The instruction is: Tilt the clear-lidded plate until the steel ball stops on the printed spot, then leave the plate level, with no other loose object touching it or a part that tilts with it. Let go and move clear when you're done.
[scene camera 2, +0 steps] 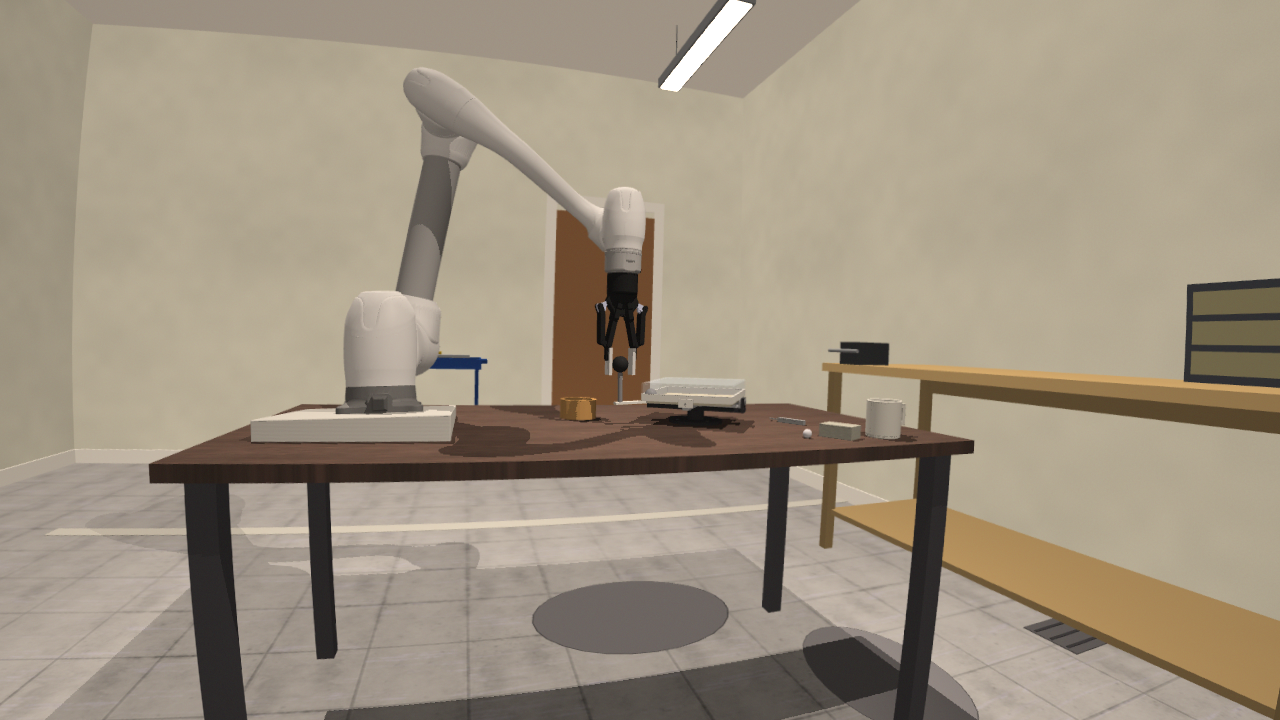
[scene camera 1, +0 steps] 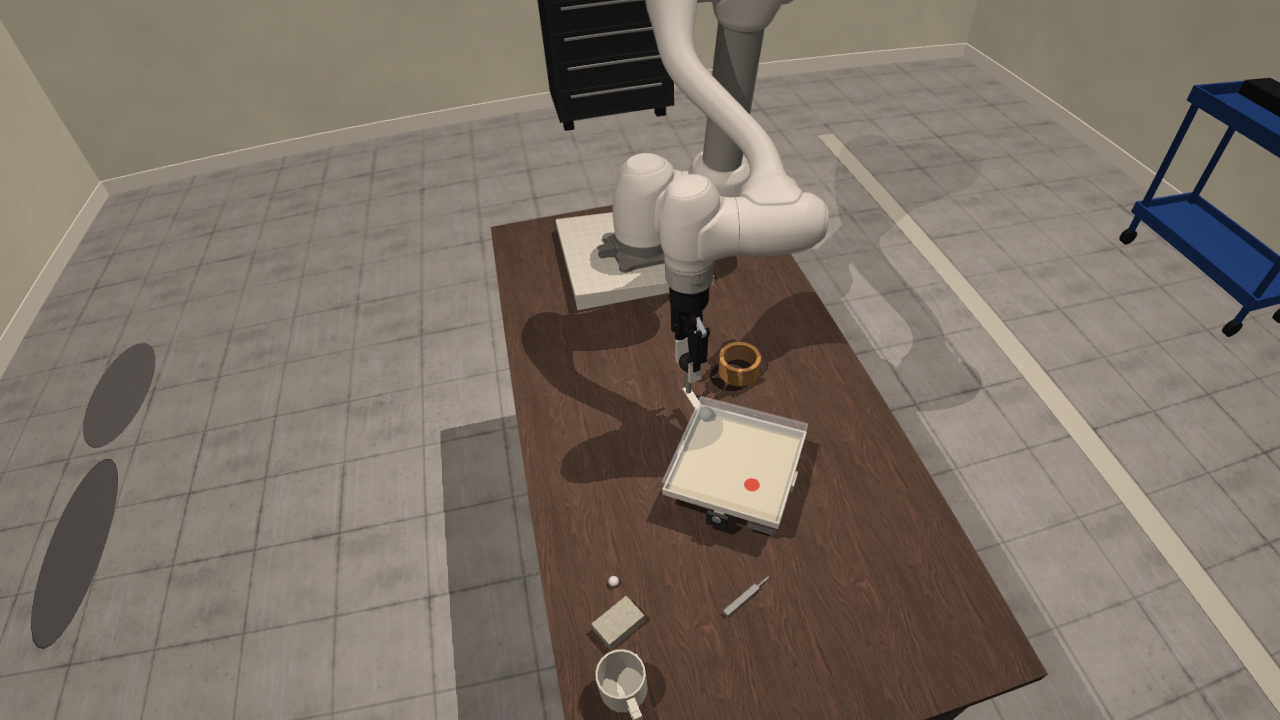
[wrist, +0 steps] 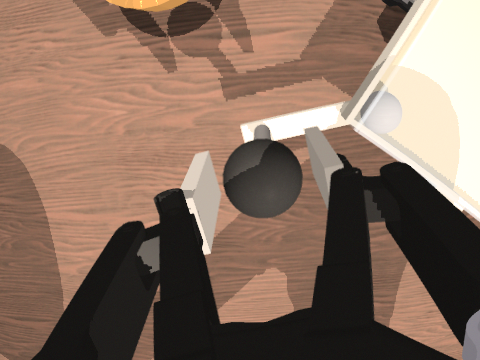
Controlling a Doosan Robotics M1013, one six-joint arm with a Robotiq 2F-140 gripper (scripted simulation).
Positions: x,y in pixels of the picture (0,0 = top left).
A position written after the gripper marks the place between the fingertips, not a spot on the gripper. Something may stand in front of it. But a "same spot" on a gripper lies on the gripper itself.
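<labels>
The gripper is visible in the wrist view, in scene camera 1 (pixel 688 370) and in scene camera 2. On the gripper, (wrist: pixel 431 235) and (scene camera 2: pixel 636 325) are the same spot.
</labels>
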